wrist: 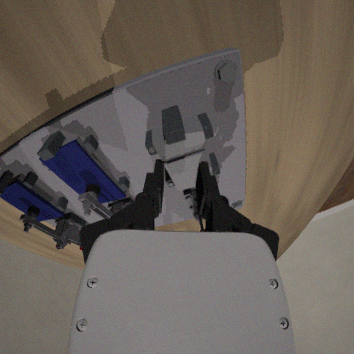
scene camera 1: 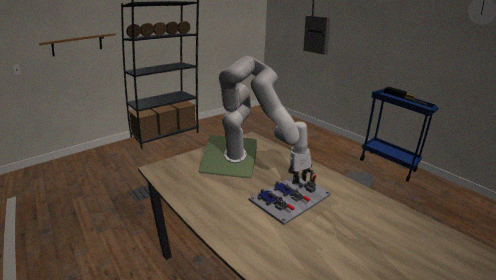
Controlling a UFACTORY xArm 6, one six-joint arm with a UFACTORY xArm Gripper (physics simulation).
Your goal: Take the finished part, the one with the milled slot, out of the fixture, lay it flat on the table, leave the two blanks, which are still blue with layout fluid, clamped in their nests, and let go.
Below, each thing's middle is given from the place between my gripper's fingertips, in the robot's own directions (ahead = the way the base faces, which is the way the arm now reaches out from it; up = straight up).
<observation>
I see my gripper 1 cm past the finished part (wrist: 181, 158), 1 cm to the right of it and 1 cm above it. From my hand the other things lie so: grey fixture plate (scene camera 1: 301, 206) 5 cm ahead, 10 cm to the right, 3 cm below.
</observation>
